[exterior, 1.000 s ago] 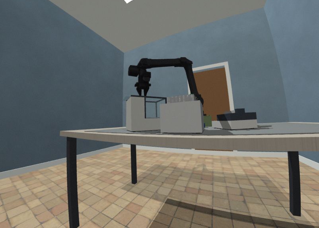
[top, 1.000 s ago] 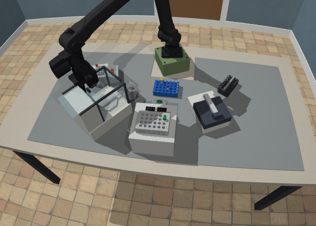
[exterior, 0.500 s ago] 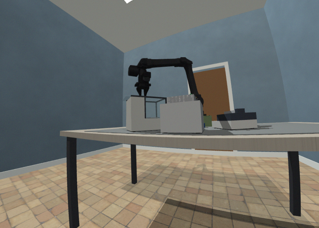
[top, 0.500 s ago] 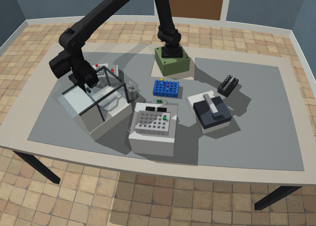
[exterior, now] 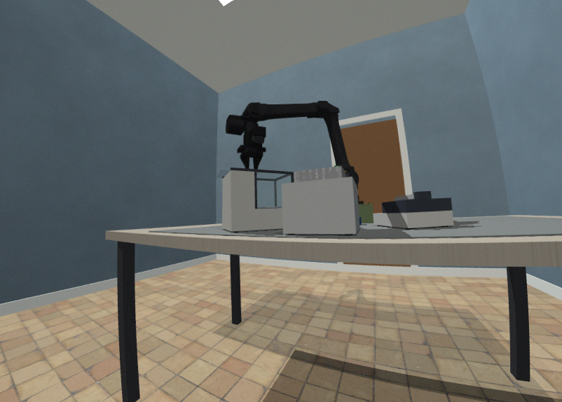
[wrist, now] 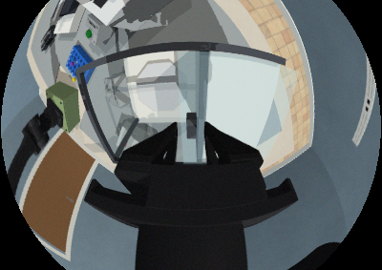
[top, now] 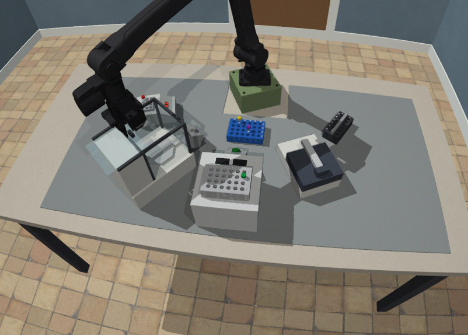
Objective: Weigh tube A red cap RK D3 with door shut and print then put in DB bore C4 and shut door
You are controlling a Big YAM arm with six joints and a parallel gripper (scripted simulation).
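Now: hand 20 mm short of the balance door, 20 mm to the left of it and 10 mm above it. The rest, counted from my hand: blue tube rack RK: 180 mm behind, 330 mm to the left, 210 mm below; then grey well block: 130 mm ahead, 280 mm to the left, 70 mm below; then spectrophotometer SP: 20 mm behind, 540 mm to the left, 160 mm below.
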